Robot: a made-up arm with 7 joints. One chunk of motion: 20 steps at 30 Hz.
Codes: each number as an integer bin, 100 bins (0 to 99) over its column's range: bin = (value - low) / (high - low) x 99, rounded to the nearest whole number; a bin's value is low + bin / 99 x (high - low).
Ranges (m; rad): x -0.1..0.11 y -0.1..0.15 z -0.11..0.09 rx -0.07..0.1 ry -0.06..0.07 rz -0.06..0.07
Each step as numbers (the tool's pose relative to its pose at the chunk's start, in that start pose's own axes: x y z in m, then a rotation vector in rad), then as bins.
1 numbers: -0.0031 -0.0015 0.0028 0.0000 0.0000 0.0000
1 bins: 46 39 56 41 46 46
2 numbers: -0.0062 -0.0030 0.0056 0.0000 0.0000 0.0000
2 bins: 44 38 57 41 46 46
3 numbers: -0.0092 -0.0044 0.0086 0.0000 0.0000 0.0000
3 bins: 43 38 59 41 46 46
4 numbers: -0.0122 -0.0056 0.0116 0.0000 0.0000 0.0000
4 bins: 41 37 60 41 46 46
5 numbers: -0.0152 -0.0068 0.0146 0.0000 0.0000 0.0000
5 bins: 40 37 62 41 46 46
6 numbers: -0.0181 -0.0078 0.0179 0.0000 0.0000 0.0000
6 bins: 39 37 63 41 46 46
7 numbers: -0.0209 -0.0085 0.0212 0.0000 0.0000 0.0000
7 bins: 37 36 65 41 46 46
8 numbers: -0.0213 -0.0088 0.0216 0.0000 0.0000 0.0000
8 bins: 37 36 65 41 46 46
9 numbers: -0.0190 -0.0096 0.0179 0.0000 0.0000 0.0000
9 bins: 38 36 63 41 46 46
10 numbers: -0.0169 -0.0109 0.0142 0.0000 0.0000 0.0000
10 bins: 39 35 61 41 46 46
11 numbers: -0.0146 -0.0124 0.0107 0.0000 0.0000 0.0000
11 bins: 40 35 60 41 46 46
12 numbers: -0.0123 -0.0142 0.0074 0.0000 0.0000 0.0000
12 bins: 41 34 58 41 46 46
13 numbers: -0.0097 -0.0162 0.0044 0.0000 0.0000 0.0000
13 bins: 43 33 57 41 46 46
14 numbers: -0.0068 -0.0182 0.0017 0.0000 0.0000 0.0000
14 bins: 44 32 55 41 46 46
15 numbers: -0.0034 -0.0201 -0.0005 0.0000 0.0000 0.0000
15 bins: 46 32 54 41 46 46
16 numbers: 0.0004 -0.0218 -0.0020 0.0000 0.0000 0.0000
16 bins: 47 31 53 41 46 46
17 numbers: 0.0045 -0.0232 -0.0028 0.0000 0.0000 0.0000
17 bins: 49 30 53 41 46 46
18 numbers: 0.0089 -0.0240 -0.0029 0.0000 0.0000 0.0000
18 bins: 51 30 53 41 46 46
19 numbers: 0.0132 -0.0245 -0.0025 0.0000 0.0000 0.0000
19 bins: 53 30 53 41 46 46
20 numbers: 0.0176 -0.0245 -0.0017 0.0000 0.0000 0.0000
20 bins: 55 30 54 41 46 46
